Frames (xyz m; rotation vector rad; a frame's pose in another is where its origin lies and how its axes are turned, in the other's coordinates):
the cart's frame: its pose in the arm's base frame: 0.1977 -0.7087 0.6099 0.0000 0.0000 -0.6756
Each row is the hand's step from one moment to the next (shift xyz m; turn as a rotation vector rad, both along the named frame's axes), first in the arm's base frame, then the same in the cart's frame.
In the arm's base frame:
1: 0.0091 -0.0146 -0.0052 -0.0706 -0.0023 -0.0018
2: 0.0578 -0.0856 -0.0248 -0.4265 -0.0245 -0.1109
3: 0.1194 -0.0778 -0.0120 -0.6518 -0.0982 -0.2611
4: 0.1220 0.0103 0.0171 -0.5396 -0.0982 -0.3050
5: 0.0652 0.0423 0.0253 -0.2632 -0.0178 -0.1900
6: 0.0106 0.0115 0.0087 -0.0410 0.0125 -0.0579
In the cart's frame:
1: 0.0162 -0.0057 -0.0052 -0.0537 -0.0459 -0.0018
2: 0.0986 -0.0307 -0.0248 -0.3175 -0.2858 -0.1109
3: 0.1418 0.0140 -0.0120 -0.4472 -0.4842 -0.2611
4: 0.0888 0.0843 0.0171 -0.3597 -0.4141 -0.3050
5: 0.0244 0.0738 0.0253 -0.1943 -0.1785 -0.1900
6: 0.0011 0.0156 0.0087 -0.0398 -0.0159 -0.0579

